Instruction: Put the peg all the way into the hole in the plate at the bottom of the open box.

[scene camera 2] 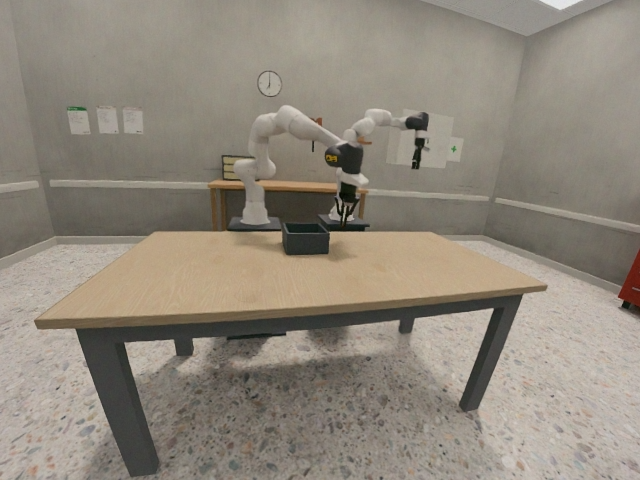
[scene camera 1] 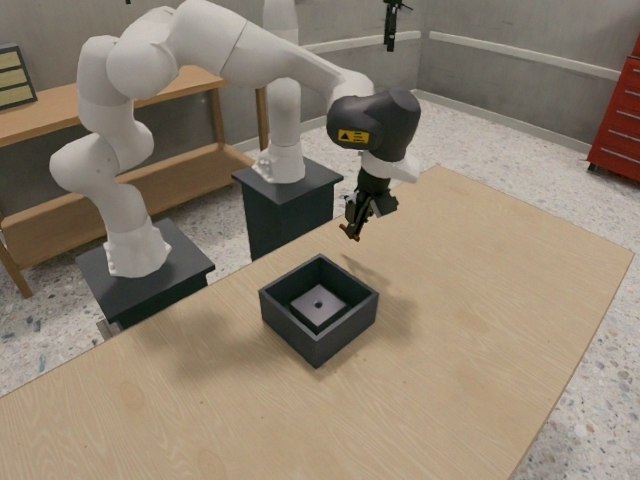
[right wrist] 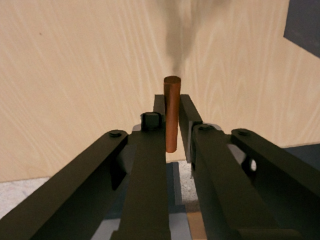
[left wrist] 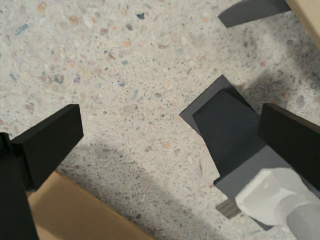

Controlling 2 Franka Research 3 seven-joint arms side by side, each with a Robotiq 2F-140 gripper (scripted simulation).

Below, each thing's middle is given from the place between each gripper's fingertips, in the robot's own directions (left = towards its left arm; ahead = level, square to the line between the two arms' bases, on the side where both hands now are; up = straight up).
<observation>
My right gripper [scene camera 1: 351,234] is now 2 cm past the brown peg [right wrist: 171,84], 1 cm to the right of it and 3 cm above it. Round my right hand: dark grey box [scene camera 1: 274,298] 6 cm ahead, 24 cm to the right, 9 cm below; grey plate [scene camera 1: 317,309] 6 cm ahead, 24 cm to the right, 7 cm below.
I see my left gripper 35 cm short of the brown peg, 81 cm to the left of it and 33 cm above it. Round my left hand: dark grey box: 43 cm ahead, 105 cm to the right, 39 cm below; grey plate: 43 cm ahead, 105 cm to the right, 37 cm below.
</observation>
